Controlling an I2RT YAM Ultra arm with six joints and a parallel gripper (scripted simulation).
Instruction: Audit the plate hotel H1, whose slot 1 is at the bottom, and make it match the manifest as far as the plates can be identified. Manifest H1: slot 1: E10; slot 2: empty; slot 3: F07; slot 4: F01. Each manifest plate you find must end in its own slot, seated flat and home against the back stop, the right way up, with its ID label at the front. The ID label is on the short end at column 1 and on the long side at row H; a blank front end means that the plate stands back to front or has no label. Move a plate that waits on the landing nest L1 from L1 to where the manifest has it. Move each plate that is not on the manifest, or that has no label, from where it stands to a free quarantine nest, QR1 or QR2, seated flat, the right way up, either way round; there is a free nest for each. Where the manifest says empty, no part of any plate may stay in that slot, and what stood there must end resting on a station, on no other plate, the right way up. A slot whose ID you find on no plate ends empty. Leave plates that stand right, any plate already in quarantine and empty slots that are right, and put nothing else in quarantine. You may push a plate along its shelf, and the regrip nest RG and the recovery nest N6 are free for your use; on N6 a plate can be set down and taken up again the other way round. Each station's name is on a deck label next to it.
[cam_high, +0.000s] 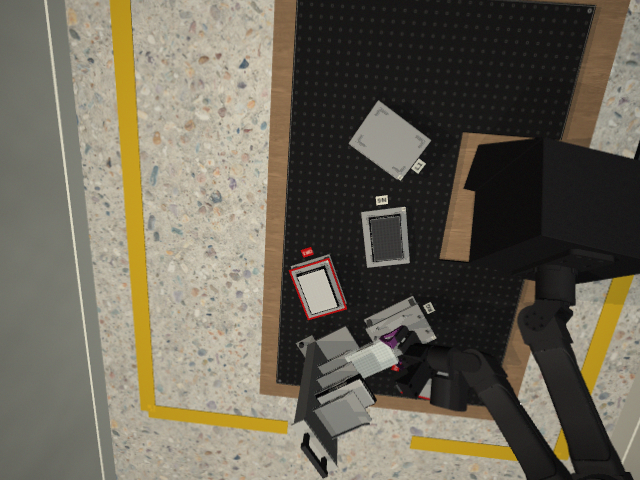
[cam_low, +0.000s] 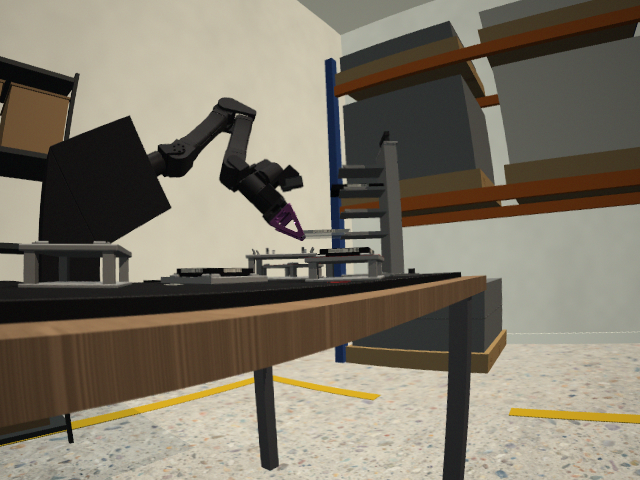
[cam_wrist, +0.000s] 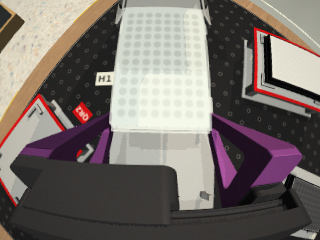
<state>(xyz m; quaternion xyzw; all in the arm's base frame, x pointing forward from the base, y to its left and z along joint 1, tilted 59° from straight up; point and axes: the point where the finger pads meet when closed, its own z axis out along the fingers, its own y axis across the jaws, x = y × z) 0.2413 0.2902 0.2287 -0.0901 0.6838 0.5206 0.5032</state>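
My hand is 4 cm short of the white well plate and 4 cm to the right of it. Round my hand: regrip nest RG: 3 cm behind, 3 cm to the right, 5 cm below; then quarantine nest QR2: 17 cm behind, 13 cm to the left, 7 cm below; then H1 deck label: 1 cm ahead, 13 cm to the left, 11 cm below.
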